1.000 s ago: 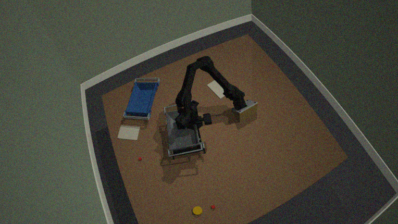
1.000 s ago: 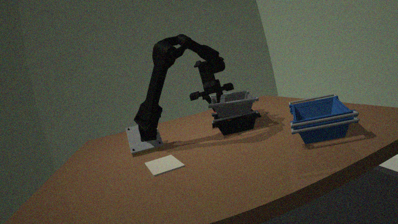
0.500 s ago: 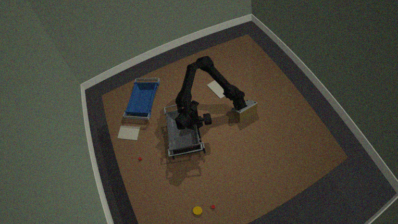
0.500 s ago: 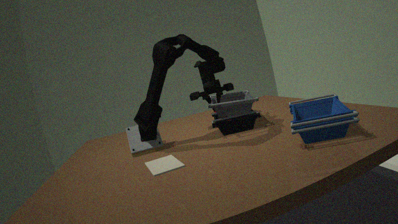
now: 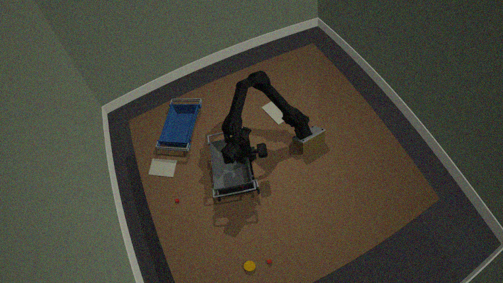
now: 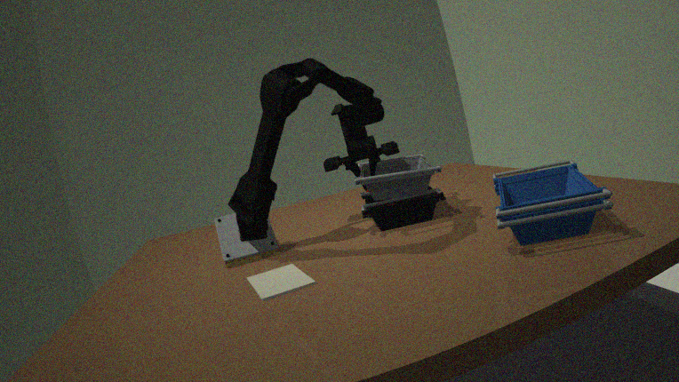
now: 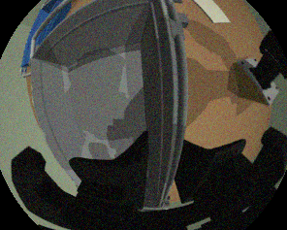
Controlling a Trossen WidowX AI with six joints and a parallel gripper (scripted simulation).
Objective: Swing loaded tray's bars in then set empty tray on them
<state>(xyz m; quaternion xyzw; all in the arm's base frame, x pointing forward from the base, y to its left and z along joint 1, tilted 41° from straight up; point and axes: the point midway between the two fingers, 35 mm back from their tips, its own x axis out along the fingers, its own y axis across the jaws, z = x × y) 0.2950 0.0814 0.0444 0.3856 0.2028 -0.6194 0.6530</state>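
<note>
Right now the grey tray is 7 cm ahead of my gripper tip, 3 cm above it and 2 cm to the right of it. Round my gripper tip: yellow disc (45 cm to the left, 17 cm ahead, 8 cm below).
</note>
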